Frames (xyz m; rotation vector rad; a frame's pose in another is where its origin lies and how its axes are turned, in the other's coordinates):
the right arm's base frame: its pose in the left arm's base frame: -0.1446 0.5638 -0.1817 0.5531 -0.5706 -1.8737
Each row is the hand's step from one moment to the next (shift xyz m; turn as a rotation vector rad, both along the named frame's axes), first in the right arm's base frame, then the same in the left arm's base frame.
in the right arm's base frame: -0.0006 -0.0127 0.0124 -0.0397 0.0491 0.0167
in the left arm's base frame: -0.0164 0.0064 0.0019 0.0383 0.0228 0.0477
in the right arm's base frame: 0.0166 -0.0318 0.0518 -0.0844 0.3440 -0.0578
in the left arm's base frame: -0.0601 0.0019 0.0189 0.3094 -0.0437 0.1765
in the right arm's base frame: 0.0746 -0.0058 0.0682 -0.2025 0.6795 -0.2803
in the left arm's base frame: -0.0714 -0.0588 0.0412 0.7252 -0.0747 0.2232
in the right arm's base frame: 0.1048 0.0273 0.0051 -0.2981 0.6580 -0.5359
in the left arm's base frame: -0.0194 -0.1063 0.0091 0.8991 -0.0117 0.0214
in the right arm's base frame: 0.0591 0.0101 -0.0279 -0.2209 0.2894 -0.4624
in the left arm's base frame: 0.0041 -0.0622 -0.0221 0.5650 0.0490 -0.1572
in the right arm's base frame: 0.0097 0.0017 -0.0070 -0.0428 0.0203 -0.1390
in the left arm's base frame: 0.0022 -0.0105 -0.0055 0.1143 0.0150 -0.0910
